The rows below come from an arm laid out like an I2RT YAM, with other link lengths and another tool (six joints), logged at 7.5 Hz.
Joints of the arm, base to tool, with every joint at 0 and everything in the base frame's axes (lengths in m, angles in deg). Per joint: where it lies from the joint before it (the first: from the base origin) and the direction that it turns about. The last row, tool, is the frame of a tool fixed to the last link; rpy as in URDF.
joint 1: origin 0 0 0.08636 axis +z
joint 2: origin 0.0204 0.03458 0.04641 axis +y
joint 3: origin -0.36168 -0.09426 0 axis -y
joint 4: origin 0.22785 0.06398 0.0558 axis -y
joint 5: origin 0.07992 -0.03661 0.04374 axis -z
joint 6: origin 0.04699 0 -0.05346 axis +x
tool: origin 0.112 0.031 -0.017 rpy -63.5 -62.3 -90
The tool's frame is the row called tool.
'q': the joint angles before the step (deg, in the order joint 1, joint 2, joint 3, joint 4, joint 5, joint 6). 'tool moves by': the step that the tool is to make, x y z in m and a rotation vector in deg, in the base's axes. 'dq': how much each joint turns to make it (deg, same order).
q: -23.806, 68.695, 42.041, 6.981, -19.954, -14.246
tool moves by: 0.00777, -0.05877, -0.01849, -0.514, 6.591, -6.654
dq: -8.146, 7.388, 5.461, -5.047, 0.027, -4.076
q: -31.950, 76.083, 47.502, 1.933, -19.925, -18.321
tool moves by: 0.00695, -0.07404, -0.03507, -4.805, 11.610, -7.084
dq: -5.615, 10.513, 8.094, -6.852, 6.768, -8.597
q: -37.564, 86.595, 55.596, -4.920, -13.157, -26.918
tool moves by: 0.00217, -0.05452, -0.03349, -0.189, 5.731, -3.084
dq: -5.096, 8.962, 4.739, -1.002, 0.820, -4.358
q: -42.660, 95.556, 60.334, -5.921, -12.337, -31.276
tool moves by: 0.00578, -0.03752, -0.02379, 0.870, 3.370, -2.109
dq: -2.633, 6.947, 4.942, -1.366, 0.781, -1.648
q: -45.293, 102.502, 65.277, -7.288, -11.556, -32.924
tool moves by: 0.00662, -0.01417, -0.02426, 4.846, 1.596, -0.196
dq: -1.500, 5.603, 3.804, -2.669, -2.505, 0.583
